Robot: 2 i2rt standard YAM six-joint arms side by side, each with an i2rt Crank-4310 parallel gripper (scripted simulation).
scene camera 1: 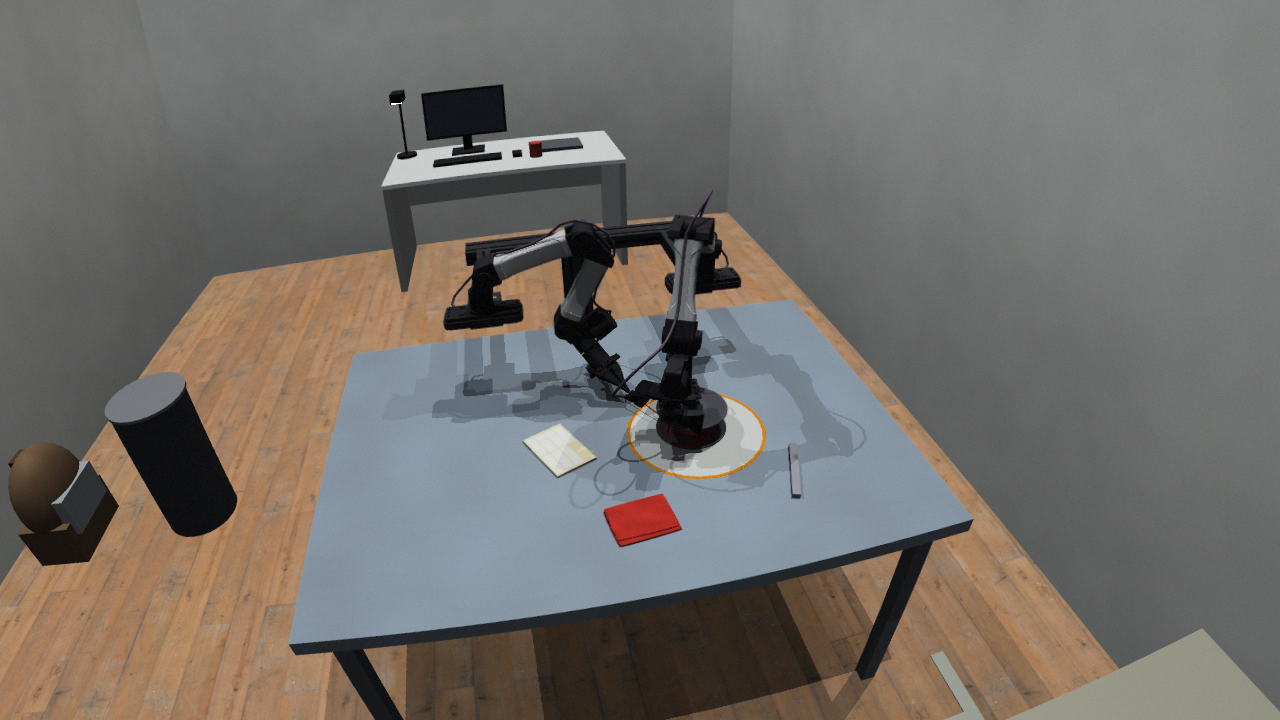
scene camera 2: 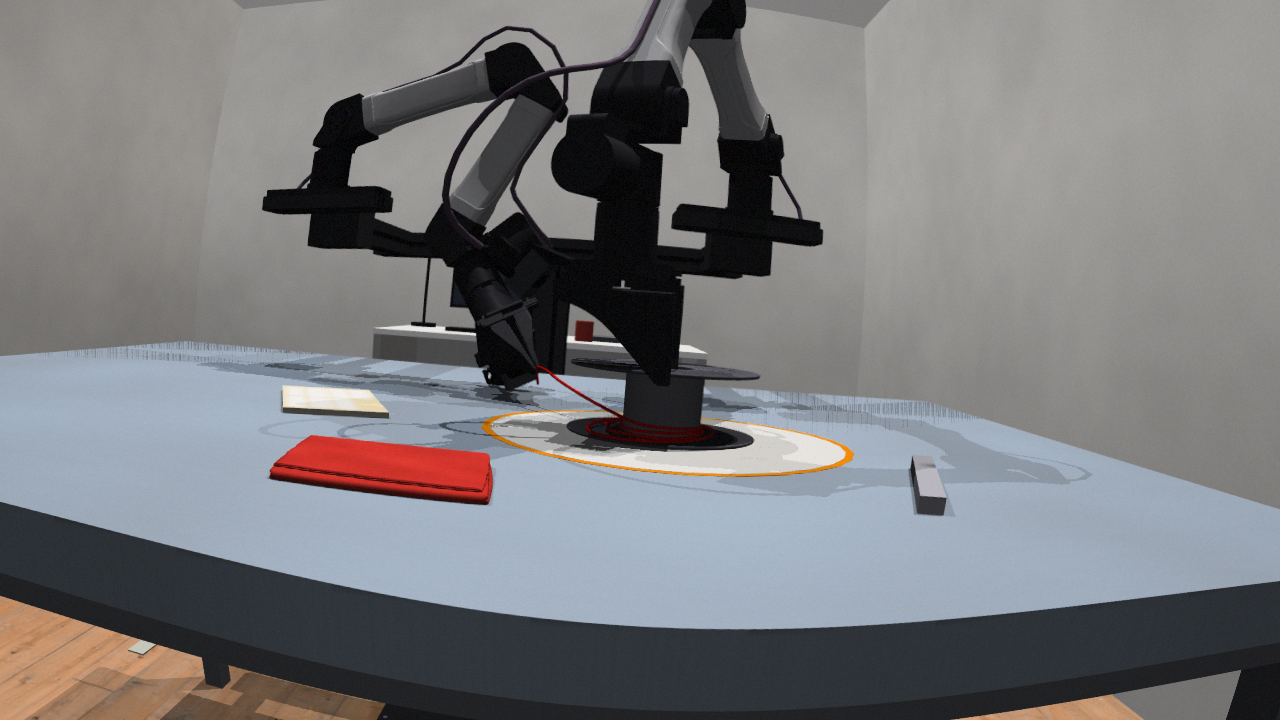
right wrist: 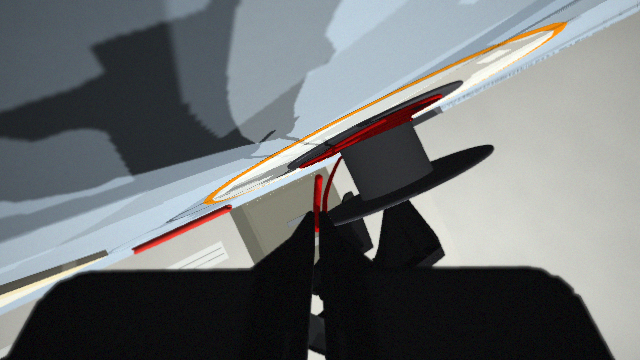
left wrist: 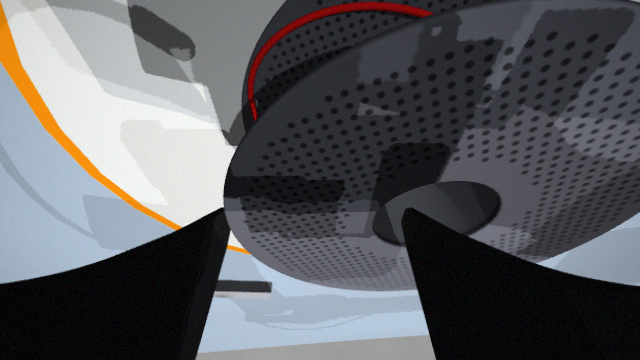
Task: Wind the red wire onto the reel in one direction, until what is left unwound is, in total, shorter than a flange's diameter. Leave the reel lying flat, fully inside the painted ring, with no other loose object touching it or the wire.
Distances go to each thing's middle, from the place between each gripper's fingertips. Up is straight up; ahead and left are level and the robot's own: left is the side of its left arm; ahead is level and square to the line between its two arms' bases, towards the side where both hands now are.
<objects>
The dark reel (scene camera 2: 679,405) lies 5 cm behind my left hand (scene camera 2: 666,380), 3 cm below it and 1 cm to the left of it. The rest, counted from my left hand: orange painted ring (scene camera 2: 485,425) (6 cm below, 3 cm behind, 2 cm to the left); grey bar (scene camera 2: 930,497) (19 cm to the left, 19 cm ahead, 6 cm below); cream gridded tile (scene camera 2: 299,400) (34 cm to the right, 6 cm below, 6 cm behind).
Now: right hand (scene camera 2: 537,371) 15 cm short of the dark reel, 13 cm to the right of it and 1 cm above it. The rest, counted from my right hand: orange painted ring: 17 cm ahead, 13 cm to the left, 4 cm below; then grey bar: 39 cm ahead, 30 cm to the left, 4 cm below; then cream gridded tile: 14 cm ahead, 22 cm to the right, 4 cm below.
</objects>
